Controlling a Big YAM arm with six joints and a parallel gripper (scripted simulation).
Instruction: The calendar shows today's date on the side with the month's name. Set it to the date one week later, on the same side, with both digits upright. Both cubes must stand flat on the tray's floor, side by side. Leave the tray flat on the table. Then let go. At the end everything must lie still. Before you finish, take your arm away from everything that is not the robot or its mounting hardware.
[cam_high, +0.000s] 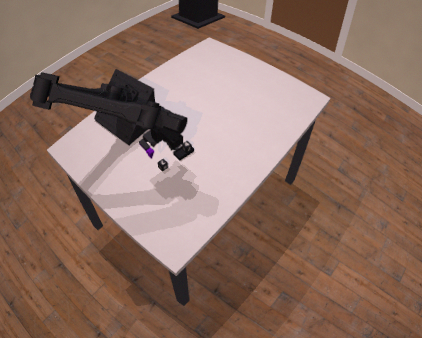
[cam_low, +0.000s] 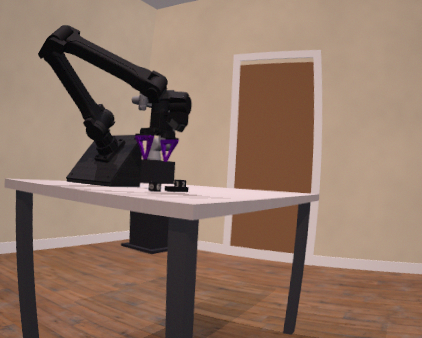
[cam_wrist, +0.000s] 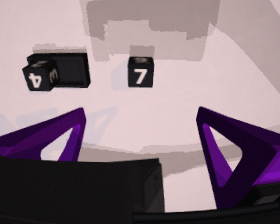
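Now: hand 90 mm above the black date cube. From my hand the other things lie so: black tray 110 mm to the left, 100 mm below, 10 mm ahead.
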